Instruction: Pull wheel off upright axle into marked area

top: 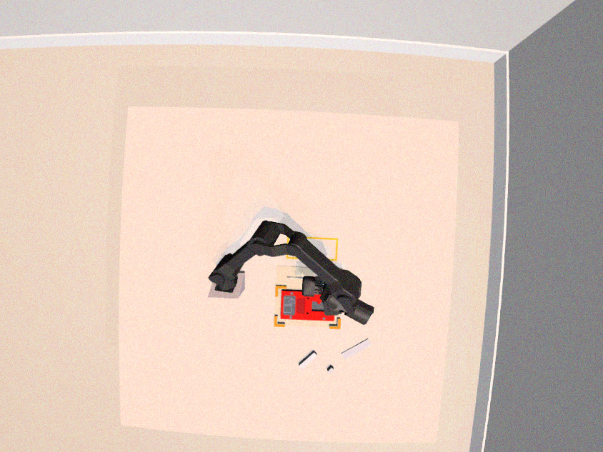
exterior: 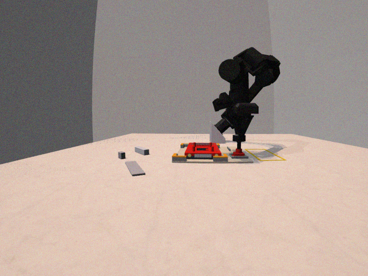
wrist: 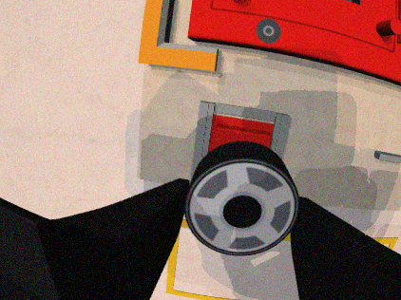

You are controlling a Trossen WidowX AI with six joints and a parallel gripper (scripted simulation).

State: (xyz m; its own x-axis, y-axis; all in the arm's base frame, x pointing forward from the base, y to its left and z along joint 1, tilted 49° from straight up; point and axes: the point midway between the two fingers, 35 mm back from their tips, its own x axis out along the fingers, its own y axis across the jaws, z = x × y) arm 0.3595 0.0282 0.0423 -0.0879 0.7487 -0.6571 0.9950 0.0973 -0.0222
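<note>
The grey mount is 3 cm below my gripper tip. From my gripper tip the other things lie so: small cube: 36 cm to the right, 5 cm below, 5 cm ahead; wheel: right at my gripper tip; flat strip: 28 cm to the right, 14 cm ahead, 6 cm below.
</note>
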